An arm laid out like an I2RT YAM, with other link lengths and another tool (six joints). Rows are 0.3 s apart.
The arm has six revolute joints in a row. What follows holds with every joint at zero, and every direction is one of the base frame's.
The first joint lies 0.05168 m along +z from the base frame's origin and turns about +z.
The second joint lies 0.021 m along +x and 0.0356 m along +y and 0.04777 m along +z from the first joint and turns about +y.
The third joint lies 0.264 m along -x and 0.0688 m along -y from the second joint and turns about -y.
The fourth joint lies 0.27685 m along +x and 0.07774 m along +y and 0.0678 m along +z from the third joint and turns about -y.
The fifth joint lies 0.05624 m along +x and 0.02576 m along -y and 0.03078 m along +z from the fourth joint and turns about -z.
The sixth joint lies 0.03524 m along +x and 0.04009 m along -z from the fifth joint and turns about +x.
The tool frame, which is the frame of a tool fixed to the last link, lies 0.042 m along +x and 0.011 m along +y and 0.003 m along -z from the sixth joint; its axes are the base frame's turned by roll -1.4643, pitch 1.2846 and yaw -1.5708 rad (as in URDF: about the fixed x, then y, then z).
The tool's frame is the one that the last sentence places.
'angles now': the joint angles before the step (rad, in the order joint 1, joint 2, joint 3, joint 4, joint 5, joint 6). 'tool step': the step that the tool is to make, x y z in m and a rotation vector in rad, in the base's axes. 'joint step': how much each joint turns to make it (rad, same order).
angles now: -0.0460, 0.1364, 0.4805, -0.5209, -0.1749, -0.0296
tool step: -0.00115, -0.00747, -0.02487, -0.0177, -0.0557, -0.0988
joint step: 0.0001, -0.1331, -0.1194, 0.0428, 0.1001, -0.0003
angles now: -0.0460, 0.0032, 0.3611, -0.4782, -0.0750, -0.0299
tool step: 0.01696, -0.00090, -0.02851, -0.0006, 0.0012, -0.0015
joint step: 0.0000, 0.0000, -0.1160, 0.1148, 0.0016, -0.0005
